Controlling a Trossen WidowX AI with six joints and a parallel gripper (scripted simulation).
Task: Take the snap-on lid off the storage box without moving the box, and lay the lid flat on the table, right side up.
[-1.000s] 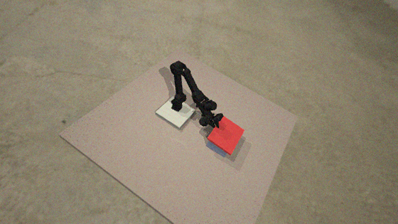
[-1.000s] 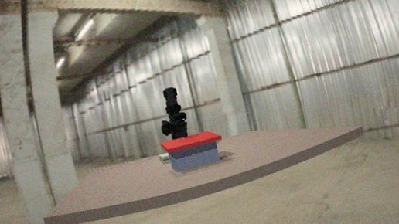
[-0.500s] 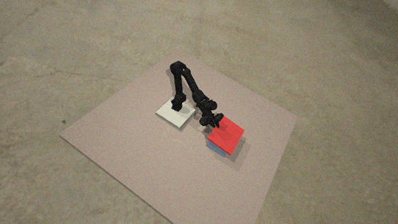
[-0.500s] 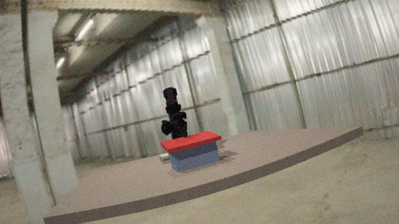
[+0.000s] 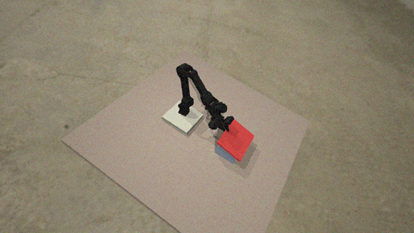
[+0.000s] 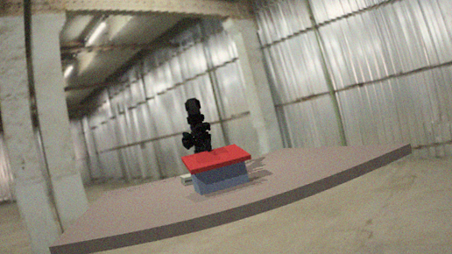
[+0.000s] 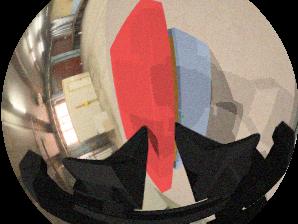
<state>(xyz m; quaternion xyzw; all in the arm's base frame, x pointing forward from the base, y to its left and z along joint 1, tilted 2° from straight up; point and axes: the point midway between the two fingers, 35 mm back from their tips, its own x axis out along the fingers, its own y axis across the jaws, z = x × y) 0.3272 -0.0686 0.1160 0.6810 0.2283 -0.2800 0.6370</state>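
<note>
My gripper tip is 8 cm short of the red lid, 1 cm to the left of it and 1 cm above it. Round my gripper tip: blue storage box (8 cm below, 7 cm ahead, 1 cm to the right).
</note>
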